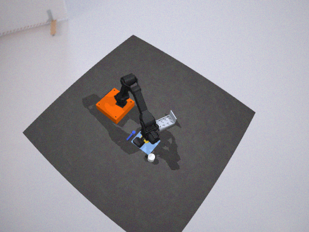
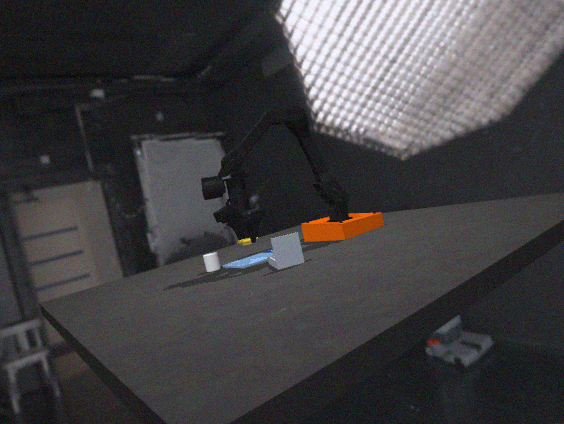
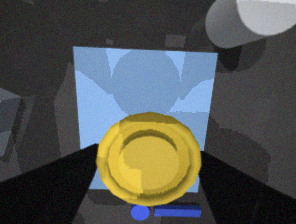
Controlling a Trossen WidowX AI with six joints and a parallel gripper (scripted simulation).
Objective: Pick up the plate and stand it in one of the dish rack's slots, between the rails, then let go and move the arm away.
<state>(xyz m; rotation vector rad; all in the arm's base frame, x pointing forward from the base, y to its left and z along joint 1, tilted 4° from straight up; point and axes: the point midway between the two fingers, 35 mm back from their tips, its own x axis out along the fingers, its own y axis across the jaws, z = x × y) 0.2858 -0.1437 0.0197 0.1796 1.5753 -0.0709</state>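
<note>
Now: the grey dish rack 40 mm ahead of my gripper tip, 190 mm to the left of it and 30 mm below it. From my gripper tip the other things lie so: white cup 90 mm ahead, 80 mm to the right, 30 mm below; plate 10 mm above; blue spoon 110 mm behind, 50 mm below.
</note>
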